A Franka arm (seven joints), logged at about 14 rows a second.
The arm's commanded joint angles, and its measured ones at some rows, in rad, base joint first. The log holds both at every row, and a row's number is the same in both.
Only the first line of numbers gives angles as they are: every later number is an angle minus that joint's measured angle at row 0.
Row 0, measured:
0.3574 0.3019 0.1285 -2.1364 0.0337 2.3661 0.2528
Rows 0 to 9, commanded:
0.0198 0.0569 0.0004 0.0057 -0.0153 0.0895 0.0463
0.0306 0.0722 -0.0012 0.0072 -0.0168 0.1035 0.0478
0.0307 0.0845 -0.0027 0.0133 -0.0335 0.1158 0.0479
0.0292 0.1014 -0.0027 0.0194 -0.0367 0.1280 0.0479
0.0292 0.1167 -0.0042 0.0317 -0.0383 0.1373 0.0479
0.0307 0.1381 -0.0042 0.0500 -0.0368 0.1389 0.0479
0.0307 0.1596 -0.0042 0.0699 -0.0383 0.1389 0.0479
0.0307 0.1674 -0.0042 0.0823 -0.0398 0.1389 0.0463
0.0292 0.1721 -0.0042 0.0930 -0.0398 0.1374 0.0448
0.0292 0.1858 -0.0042 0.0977 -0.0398 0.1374 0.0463
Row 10, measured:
0.0243 0.1499 -0.0009 0.0593 -0.0188 0.1355 0.0258
